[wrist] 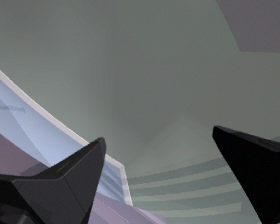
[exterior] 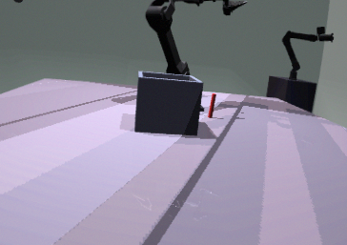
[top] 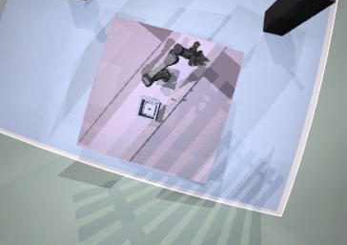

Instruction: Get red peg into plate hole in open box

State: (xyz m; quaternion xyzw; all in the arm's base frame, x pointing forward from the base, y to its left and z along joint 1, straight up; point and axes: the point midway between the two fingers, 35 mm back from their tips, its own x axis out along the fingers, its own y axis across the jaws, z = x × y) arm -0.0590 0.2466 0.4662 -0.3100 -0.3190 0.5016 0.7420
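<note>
My gripper tip is 440 mm above the red peg, 230 mm short of it and 190 mm to the left of it.
</note>
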